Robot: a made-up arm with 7 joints. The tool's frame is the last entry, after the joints.
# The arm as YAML. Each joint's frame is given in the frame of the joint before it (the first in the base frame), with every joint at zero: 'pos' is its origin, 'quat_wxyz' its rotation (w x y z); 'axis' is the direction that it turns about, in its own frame. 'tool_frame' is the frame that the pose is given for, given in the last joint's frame.
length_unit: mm
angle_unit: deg
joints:
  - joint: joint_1
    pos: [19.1, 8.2, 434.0]
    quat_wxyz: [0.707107, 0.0, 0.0, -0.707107]
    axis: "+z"
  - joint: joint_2
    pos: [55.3, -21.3, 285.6]
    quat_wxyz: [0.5, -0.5, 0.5, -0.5]
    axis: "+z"
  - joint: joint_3
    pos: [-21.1, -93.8, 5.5]
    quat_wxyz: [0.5, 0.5, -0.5, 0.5]
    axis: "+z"
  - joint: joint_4
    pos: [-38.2, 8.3, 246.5]
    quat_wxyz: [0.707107, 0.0, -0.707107, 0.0]
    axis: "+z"
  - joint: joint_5
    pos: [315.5, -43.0, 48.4]
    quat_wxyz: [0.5, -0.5, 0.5, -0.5]
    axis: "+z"
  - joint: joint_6
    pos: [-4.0, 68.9, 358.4]
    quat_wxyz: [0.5, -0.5, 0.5, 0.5]
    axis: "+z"
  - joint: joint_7
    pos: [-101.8, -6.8, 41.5]
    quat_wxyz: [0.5, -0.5, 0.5, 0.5]
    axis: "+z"
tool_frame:
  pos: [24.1, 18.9, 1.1]
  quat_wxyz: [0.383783, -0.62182, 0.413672, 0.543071]
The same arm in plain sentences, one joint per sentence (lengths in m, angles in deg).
The arm has seven revolute joints in a row. What follows holds with every joint at zero, and every direction is one of the base frame's.
Joint 1 is mounted 0.0191 m along +x and 0.0082 m along +y and 0.434 m along +z from the base frame's origin and turns about +z.
Joint 2 is mounted 0.0213 m along -x and 0.0553 m along -y and 0.2856 m along +z from joint 1 and turns about -y.
Joint 3 is mounted 0.0211 m along +x and 0.0055 m along -y and 0.0938 m along +z from joint 2 and turns about +z.
Joint 4 is mounted 0.0083 m along +x and 0.0382 m along +y and 0.2465 m along +z from joint 3 and turns about +y.
Joint 5 is mounted 0.043 m along -x and 0.0484 m along +y and 0.3155 m along +z from joint 4 and turns about +z.
Joint 6 is mounted 0.004 m along +x and 0.0689 m along -y and 0.3584 m along +z from joint 5 and turns about -y.
Joint 7 is mounted 0.0068 m along -x and 0.0415 m along -y and 0.1018 m along +z from joint 6 and turns about +x.
The tool frame, which is the frame that the pose is given for, is mounted 0.0011 m along +x and 0.0241 m along +y and 0.0189 m along +z from joint 7; its axes are the base frame's turned by roll -21.4, pitch 5.6 and yaw 176.09 deg (as in URDF: about the fixed x, then y, then z).

